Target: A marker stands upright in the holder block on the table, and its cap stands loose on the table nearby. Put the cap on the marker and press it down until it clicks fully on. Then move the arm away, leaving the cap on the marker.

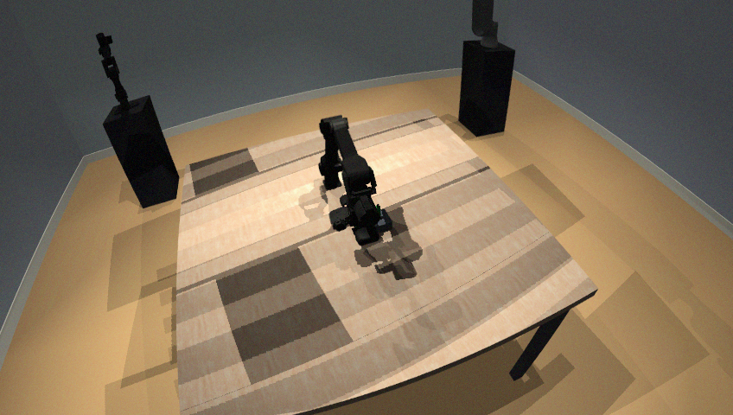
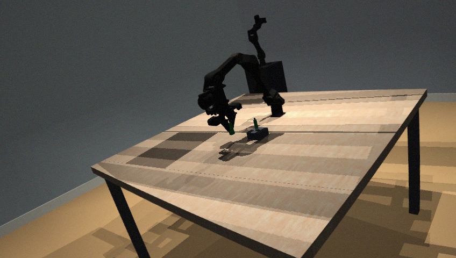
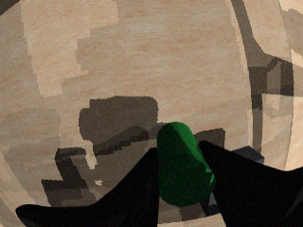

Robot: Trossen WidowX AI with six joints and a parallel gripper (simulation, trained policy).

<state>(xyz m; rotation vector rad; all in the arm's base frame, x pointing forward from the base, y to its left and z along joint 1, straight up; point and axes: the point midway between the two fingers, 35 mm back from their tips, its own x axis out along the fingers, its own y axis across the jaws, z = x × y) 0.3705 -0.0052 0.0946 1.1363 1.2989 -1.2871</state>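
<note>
Right now my gripper tip is 90 mm to the right of the holder block, 80 mm past it and 40 mm above it. From my gripper tip the other things lie so: green cap (10 mm above).
</note>
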